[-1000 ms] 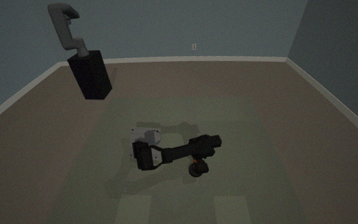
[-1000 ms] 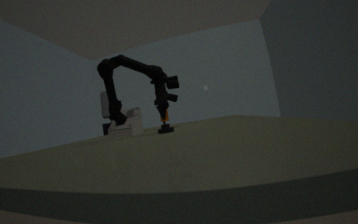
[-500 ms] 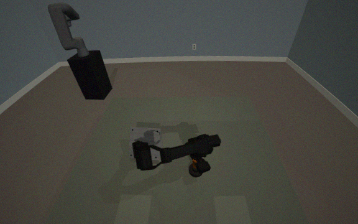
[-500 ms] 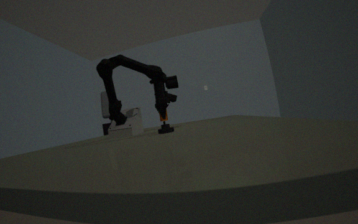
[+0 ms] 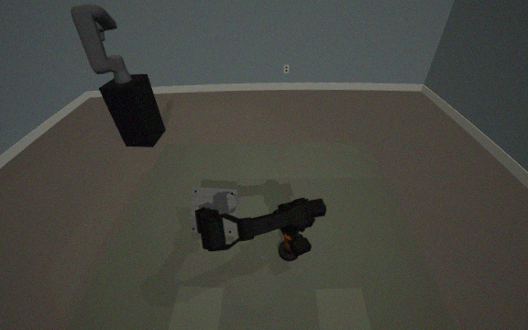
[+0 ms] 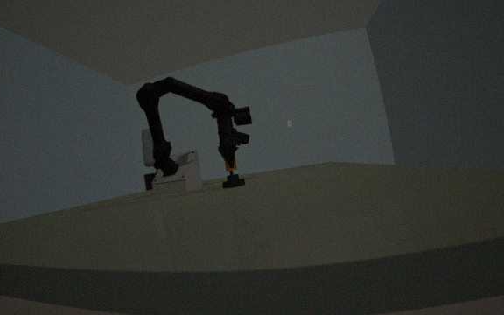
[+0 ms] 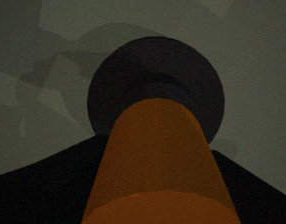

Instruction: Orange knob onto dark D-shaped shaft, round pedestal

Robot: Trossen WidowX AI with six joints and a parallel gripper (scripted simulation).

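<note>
Right now the orange knob is 2 cm above my gripper tip. Round my gripper tip: dark pedestal 4 cm below.
</note>
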